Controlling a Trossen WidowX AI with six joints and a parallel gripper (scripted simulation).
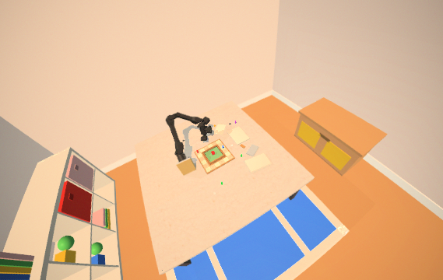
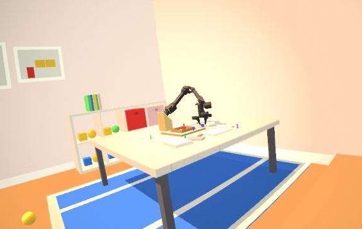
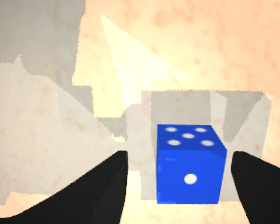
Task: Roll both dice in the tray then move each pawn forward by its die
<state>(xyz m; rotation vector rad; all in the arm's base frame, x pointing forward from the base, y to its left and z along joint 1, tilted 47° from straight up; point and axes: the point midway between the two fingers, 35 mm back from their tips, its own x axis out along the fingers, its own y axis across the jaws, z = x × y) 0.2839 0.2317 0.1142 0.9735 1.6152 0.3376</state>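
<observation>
My gripper tip is now 130 mm past the red pawn, 120 mm to the left of it and 20 mm below it. The rest, counted from my gripper tip: grey card: 370 mm to the right, 320 mm ahead, 10 mm below; purple pawn: 370 mm ahead, 40 mm to the left, 10 mm above; blue pawn: 200 mm to the right, 100 mm ahead, 20 mm above.
</observation>
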